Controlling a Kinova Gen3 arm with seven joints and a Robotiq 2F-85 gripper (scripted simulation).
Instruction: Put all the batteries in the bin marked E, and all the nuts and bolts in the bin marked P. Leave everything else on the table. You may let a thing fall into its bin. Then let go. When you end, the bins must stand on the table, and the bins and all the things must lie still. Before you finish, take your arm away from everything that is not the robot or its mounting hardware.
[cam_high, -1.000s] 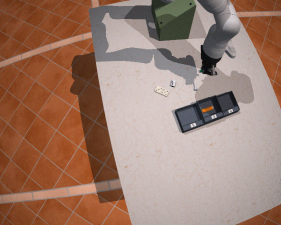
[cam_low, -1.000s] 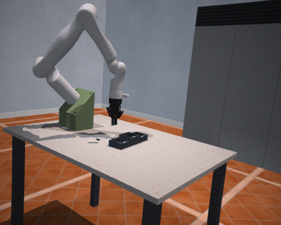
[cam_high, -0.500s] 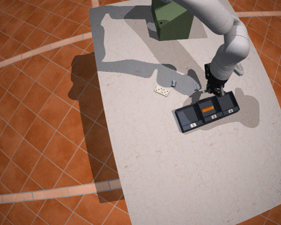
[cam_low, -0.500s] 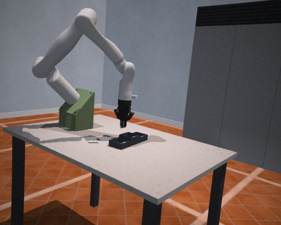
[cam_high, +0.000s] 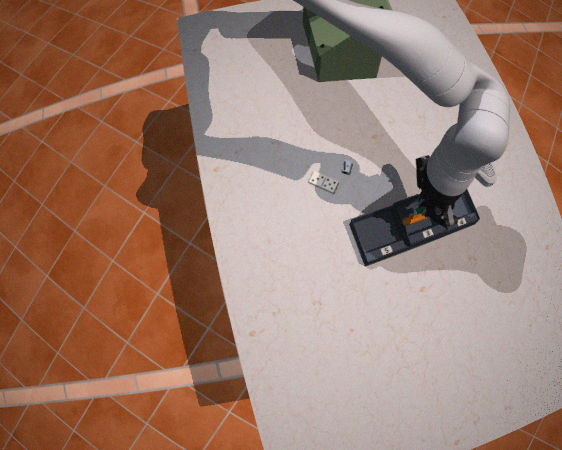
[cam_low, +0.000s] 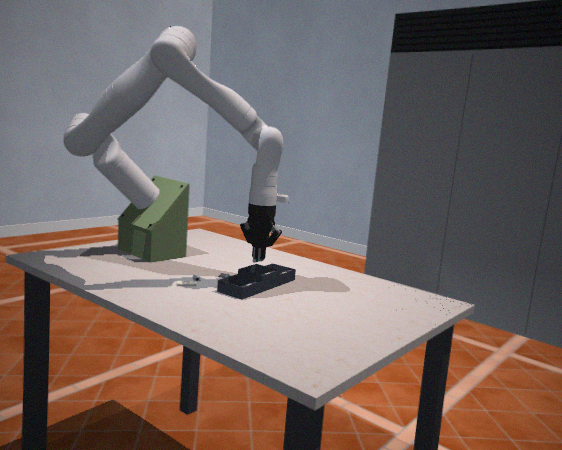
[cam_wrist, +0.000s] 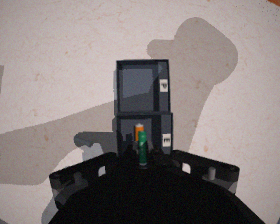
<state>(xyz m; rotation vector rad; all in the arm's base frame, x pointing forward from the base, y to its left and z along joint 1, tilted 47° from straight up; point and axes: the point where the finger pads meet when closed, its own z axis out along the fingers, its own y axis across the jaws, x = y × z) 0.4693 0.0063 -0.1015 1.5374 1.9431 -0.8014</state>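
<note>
Right now the green battery is 2 cm below my hand. From my hand the other things lie so: bolt (10 cm behind, 8 cm below, 3 cm to the right); then orange battery (8 cm below); then bin tray (7 cm below).
</note>
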